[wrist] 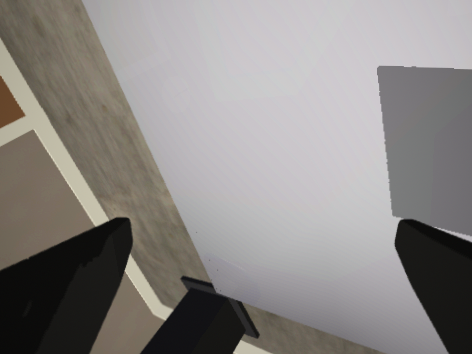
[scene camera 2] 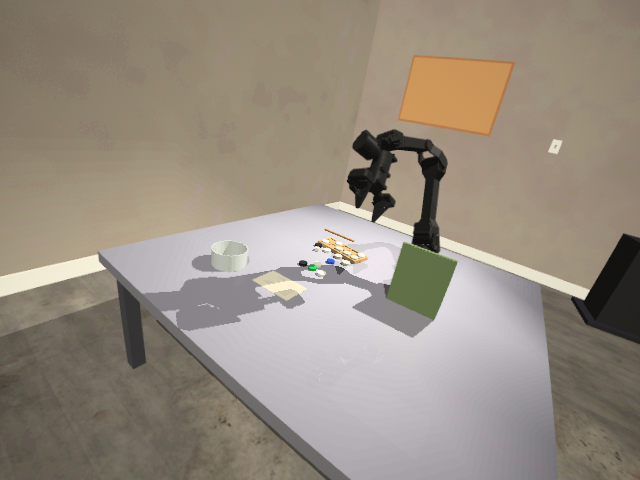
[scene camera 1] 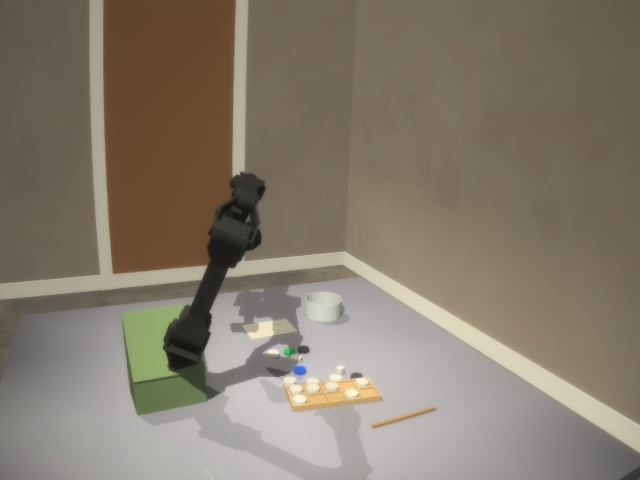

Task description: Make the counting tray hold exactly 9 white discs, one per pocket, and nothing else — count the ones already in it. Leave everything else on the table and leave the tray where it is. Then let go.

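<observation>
The orange-brown counting tray (scene camera 1: 336, 403) has several white discs in its pockets, among them one at the front left (scene camera 1: 299, 399) and one at the back right (scene camera 1: 361, 382); some pockets look bare. Several white discs, such as this one (scene camera 1: 289, 380), lie close behind its back edge. Another white disc (scene camera 1: 272, 353) (scene camera 2: 320, 273) lies farther back, beside a green disc (scene camera 1: 289, 351) (scene camera 2: 312, 267). My gripper (scene camera 2: 365, 213) (wrist: 263, 231) is open and empty, high above the table. In scene camera 1 the fingers are hidden by the arm.
A blue disc (scene camera 1: 299, 370) (scene camera 2: 330, 261), black discs (scene camera 1: 303, 349) (scene camera 1: 356, 375) and a small white cube (scene camera 1: 340, 369) lie near the tray. A white bowl (scene camera 1: 323, 307) (scene camera 2: 229, 256), cream paper (scene camera 1: 269, 328) (scene camera 2: 279, 285), an orange stick (scene camera 1: 404, 416) and a green block (scene camera 1: 165, 392) (scene camera 2: 421, 281) also stand or lie around.
</observation>
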